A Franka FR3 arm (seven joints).
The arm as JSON. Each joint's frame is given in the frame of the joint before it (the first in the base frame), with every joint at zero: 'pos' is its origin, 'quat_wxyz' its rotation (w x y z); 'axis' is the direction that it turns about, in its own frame. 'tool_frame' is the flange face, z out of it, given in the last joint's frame.
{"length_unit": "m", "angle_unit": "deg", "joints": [
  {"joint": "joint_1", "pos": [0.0, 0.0, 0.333], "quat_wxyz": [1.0, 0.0, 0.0, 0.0], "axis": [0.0, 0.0, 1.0]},
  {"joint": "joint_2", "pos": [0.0, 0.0, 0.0], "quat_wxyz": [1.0, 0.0, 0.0, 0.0], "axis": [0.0, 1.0, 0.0]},
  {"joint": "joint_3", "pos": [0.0, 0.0, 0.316], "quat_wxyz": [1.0, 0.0, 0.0, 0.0], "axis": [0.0, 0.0, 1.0]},
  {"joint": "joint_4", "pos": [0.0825, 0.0, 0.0], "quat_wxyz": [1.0, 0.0, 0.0, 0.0], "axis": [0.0, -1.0, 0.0]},
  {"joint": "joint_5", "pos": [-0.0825, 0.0, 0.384], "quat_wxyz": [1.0, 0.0, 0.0, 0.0], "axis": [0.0, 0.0, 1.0]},
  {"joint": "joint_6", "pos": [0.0, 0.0, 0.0], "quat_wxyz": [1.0, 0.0, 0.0, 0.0], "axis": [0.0, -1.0, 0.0]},
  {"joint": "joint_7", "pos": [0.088, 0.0, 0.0], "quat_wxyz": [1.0, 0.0, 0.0, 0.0], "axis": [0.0, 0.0, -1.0]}
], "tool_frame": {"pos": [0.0, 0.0, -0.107], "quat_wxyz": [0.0, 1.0, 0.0, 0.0]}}
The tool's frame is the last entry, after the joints.
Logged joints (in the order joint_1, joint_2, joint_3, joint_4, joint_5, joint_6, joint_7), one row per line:
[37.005, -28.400, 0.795, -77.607, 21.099, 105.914, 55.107]
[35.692, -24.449, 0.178, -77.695, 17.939, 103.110, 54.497]
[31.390, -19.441, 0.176, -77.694, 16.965, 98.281, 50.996]
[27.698, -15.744, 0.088, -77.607, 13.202, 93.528, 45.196]
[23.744, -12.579, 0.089, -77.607, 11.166, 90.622, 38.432]
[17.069, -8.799, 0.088, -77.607, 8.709, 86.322, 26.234]
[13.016, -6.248, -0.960, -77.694, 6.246, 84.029, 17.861]
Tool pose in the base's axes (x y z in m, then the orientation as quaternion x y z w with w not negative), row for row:
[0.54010, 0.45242, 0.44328, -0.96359, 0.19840, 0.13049, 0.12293]
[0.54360, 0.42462, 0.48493, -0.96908, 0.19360, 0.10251, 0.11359]
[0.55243, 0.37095, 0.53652, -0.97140, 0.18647, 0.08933, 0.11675]
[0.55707, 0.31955, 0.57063, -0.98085, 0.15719, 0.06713, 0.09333]
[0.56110, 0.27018, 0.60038, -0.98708, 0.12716, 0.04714, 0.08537]
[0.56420, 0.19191, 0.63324, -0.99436, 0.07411, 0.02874, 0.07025]
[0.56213, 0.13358, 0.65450, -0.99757, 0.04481, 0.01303, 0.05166]
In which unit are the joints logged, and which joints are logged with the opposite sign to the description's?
The joints are logged in degrees. Opposite sign: joint_2.
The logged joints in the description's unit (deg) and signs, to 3 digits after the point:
[37.005, 28.400, 0.795, -77.607, 21.099, 105.914, 55.107]
[35.692, 24.449, 0.178, -77.695, 17.939, 103.110, 54.497]
[31.390, 19.441, 0.176, -77.694, 16.965, 98.281, 50.996]
[27.698, 15.744, 0.088, -77.607, 13.202, 93.528, 45.196]
[23.744, 12.579, 0.089, -77.607, 11.166, 90.622, 38.432]
[17.069, 8.799, 0.088, -77.607, 8.709, 86.322, 26.234]
[13.016, 6.248, -0.960, -77.694, 6.246, 84.029, 17.861]

